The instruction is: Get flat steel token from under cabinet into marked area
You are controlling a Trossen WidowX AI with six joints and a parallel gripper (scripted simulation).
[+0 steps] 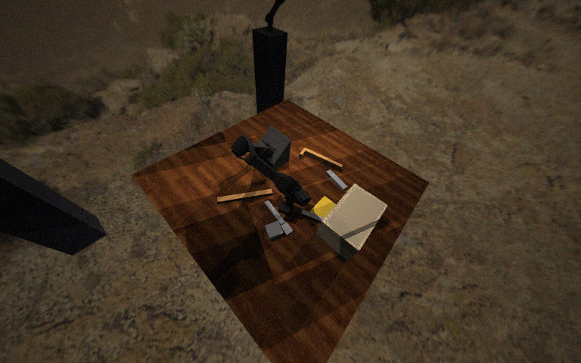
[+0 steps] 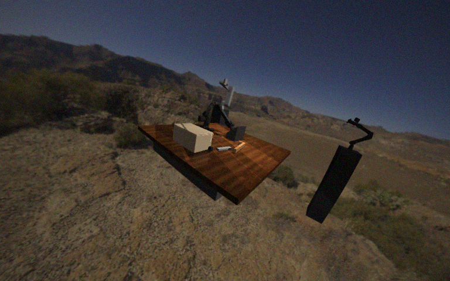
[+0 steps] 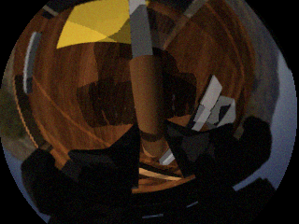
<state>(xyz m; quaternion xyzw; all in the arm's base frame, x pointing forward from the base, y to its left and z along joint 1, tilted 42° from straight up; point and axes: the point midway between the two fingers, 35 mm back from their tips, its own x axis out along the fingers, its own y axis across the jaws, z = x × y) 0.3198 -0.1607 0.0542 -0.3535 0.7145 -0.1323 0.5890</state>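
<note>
Right now the grey scraper is 2 cm ahead of my gripper tip and 9 cm to the right of it. The rest, counted from my gripper tip: steel token (29 cm ahead, 15 cm to the left, 1 cm below); wooden stick (22 cm behind, 12 cm to the right); grey block (4 cm ahead, 16 cm to the right, 1 cm above).
</note>
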